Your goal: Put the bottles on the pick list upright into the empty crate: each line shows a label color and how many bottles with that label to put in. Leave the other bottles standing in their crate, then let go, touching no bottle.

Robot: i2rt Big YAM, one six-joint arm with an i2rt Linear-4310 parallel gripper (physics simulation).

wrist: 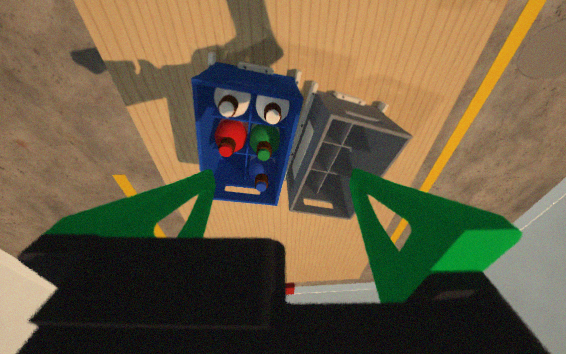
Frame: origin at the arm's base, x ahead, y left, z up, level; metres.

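Seen in the pictures: gripper, fingertip midpoint: (pixel 282 176).
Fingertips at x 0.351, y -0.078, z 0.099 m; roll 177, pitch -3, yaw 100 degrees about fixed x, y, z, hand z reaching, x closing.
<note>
A point is followed by its place in that frame.
A blue crate (pixel 285 172) {x 0.632, y -0.004, z -0.284 m} stands left of centre in the wrist view, with bottles upright in its compartments. Two white bottles (pixel 228 106) {x 0.398, y -0.158, z -0.151 m} (pixel 272 115) {x 0.403, y -0.077, z -0.151 m} stand in the far row. A red bottle (pixel 230 136) {x 0.478, y -0.161, z -0.188 m} is in the middle row at left, and a green bottle (pixel 264 141) {x 0.477, y -0.085, z -0.183 m} is beside it at right. A blue bottle (pixel 260 175) {x 0.572, y -0.085, z -0.179 m} stands in the near right compartment; the near left one shows no bottle. The grey crate (pixel 372 118) {x 0.394, y 0.144, z -0.195 m} stands to the right, and no bottle shows in it. My gripper (pixel 282 176) {x 0.351, y -0.078, z 0.100 m} is open, with nothing between its green fingers, above the crates' near ends. The pick list does not show.
Both crates stand on a wooden table (pixel 320 252) {x 1.149, y 0.274, z -0.313 m}, close beside each other. Pale brackets (pixel 255 68) {x 0.352, y -0.122, z -0.284 m} (pixel 348 98) {x 0.382, y 0.113, z -0.283 m} are at their far ends. A yellow line (pixel 484 92) runs along the right on the brown floor. A small red piece (pixel 290 288) shows at the table's near edge.
</note>
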